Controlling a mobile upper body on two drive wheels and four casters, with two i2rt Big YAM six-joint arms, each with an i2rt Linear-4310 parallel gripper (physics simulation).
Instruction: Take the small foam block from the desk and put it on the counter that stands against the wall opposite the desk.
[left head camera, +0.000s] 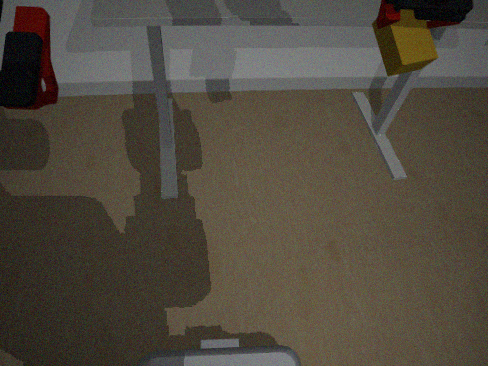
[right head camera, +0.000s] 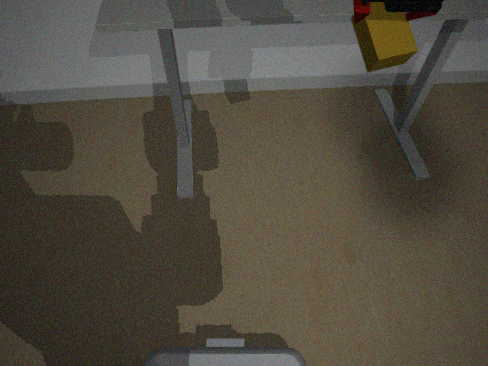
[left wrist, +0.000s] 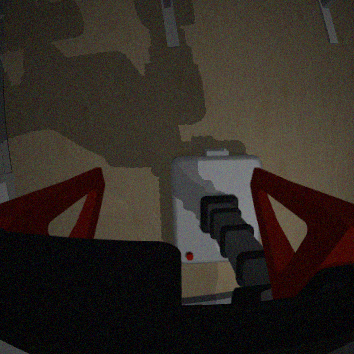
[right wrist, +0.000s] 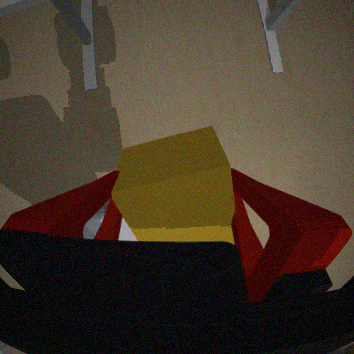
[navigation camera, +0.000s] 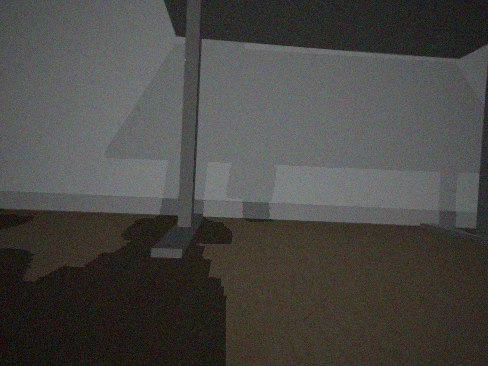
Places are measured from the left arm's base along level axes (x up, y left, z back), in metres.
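Pixels of known places: left gripper, fingertip midpoint: (left wrist: 177, 175); right gripper, fingertip midpoint: (left head camera: 398, 25) (right head camera: 377, 18) (right wrist: 175, 176).
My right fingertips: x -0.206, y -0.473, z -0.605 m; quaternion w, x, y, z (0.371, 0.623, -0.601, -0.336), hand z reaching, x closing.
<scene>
Ahead of a thing's pixels: the offset from my right fingertips to its top centre. "spot": to the spot under its first point. Level surfaces: height alone.
The yellow foam block @[dx +0.036, dy -0.006, dz +0.024 m] (left head camera: 410, 46) (right head camera: 387, 40) (right wrist: 175, 192) is between the red fingers of my right gripper (left head camera: 411, 19) (right head camera: 390, 12) (right wrist: 175, 176), which is shut on it and holds it raised, at the upper right of both head views. My left gripper (left wrist: 177, 175) (left head camera: 44, 65) is open, with its fingers wide apart and no object between them. A grey table top (left head camera: 325, 11) (right head camera: 320, 11) (navigation camera: 325, 25) on legs stands by a wall ahead; I cannot tell whether it is the desk or the counter. Most of its upper surface is out of view.
A left table leg (left head camera: 167, 135) (right head camera: 181, 135) (navigation camera: 190, 125) and a right table leg @[spot: dx -0.904, dy -0.719, dz -0.883 m] (left head camera: 397, 100) (right head camera: 422, 85) have feet reaching forward over the brown floor @[dx -1.203 m] (left head camera: 280, 225). A pale wall (navigation camera: 75, 100) rises behind. My white base (left wrist: 220, 175) and shadows on the floor also show.
</scene>
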